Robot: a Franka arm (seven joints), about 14 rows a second.
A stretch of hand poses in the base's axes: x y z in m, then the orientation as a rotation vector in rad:
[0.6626 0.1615 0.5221 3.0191 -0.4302 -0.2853]
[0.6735 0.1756 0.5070 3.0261 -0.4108 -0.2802]
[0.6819 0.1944 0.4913 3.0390 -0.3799 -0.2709]
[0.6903 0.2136 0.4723 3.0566 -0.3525 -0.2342]
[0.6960 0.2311 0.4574 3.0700 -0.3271 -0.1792]
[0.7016 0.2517 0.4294 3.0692 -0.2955 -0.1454]
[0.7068 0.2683 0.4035 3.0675 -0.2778 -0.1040]
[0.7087 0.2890 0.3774 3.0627 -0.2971 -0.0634]
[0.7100 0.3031 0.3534 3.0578 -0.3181 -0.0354]
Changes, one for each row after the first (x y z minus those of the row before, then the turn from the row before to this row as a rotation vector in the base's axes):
[0.0109 0.0141 -0.0151 0.0045 -0.0037 0.0129]
[0.0084 0.0188 -0.0157 0.0090 -0.0070 0.0205]
[0.0084 0.0192 -0.0190 0.0098 -0.0252 0.0188]
[0.0057 0.0175 -0.0149 0.0041 -0.0362 0.0177]
[0.0056 0.0206 -0.0280 -0.0068 -0.0206 0.0211]
[0.0052 0.0166 -0.0259 -0.0070 -0.0259 0.0123]
[0.0019 0.0207 -0.0261 -0.0069 -0.0261 -0.0118]
[0.0013 0.0141 -0.0240 -0.0053 -0.0182 -0.0132]

